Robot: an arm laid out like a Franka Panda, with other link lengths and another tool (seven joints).
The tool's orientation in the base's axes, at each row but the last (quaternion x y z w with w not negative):
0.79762 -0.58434 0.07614 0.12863
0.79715 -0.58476 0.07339 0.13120
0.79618 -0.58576 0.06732 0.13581
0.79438 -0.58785 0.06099 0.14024
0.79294 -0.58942 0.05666 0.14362
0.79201 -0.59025 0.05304 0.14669
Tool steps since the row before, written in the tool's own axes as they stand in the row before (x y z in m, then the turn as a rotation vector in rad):
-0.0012 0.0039 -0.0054 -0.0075 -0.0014 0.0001
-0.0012 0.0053 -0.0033 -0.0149 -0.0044 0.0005
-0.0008 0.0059 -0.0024 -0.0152 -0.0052 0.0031
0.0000 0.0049 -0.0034 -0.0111 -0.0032 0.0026
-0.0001 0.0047 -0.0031 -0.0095 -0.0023 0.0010
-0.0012 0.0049 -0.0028 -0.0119 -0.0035 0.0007
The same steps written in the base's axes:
-0.0039 0.0016 0.0053 -0.0010 0.0072 -0.0023
-0.0053 0.0006 0.0035 -0.0004 0.0147 -0.0050
-0.0057 -0.0002 0.0029 0.0002 0.0144 -0.0077
-0.0044 -0.0003 0.0040 -0.0005 0.0103 -0.0059
-0.0043 -0.0002 0.0037 -0.0007 0.0090 -0.0038
-0.0048 0.0007 0.0032 -0.0003 0.0116 -0.0043

